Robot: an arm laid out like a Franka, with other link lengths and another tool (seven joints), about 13 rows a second.
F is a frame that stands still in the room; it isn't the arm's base.
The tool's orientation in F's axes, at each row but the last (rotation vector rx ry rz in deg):
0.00, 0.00, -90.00
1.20, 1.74, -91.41
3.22, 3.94, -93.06
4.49, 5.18, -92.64
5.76, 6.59, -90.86
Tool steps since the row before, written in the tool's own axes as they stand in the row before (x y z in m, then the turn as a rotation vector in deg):
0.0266, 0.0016, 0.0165, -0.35, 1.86, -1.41
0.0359, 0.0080, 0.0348, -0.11, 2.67, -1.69
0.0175, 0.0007, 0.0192, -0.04, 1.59, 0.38
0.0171, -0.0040, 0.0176, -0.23, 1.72, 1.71
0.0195, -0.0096, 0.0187, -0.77, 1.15, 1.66
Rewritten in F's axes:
0.0016, -0.0266, 0.0165, 1.86, 0.35, -1.41
0.0073, -0.0372, 0.0336, 2.66, 0.10, -1.70
-0.0001, -0.0190, 0.0178, 1.59, -0.08, 0.37
-0.0047, -0.0187, 0.0157, 1.74, -0.04, 1.71
-0.0098, -0.0217, 0.0160, 1.18, 0.52, 1.74

